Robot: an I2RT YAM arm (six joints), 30 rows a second.
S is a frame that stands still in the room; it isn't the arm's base.
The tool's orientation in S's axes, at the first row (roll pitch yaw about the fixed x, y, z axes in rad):
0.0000 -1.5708 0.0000
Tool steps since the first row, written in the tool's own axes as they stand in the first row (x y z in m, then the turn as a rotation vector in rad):
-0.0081 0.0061 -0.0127 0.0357 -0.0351 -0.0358
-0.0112 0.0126 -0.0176 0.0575 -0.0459 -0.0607
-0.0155 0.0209 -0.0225 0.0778 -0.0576 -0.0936
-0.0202 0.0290 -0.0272 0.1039 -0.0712 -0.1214
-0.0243 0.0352 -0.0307 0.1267 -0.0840 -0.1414
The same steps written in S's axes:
0.0127 0.0061 -0.0081 0.0358 -0.0351 0.0357
0.0176 0.0126 -0.0112 0.0607 -0.0459 0.0575
0.0225 0.0209 -0.0155 0.0936 -0.0576 0.0778
0.0272 0.0290 -0.0202 0.1214 -0.0712 0.1039
0.0307 0.0352 -0.0243 0.1414 -0.0840 0.1267

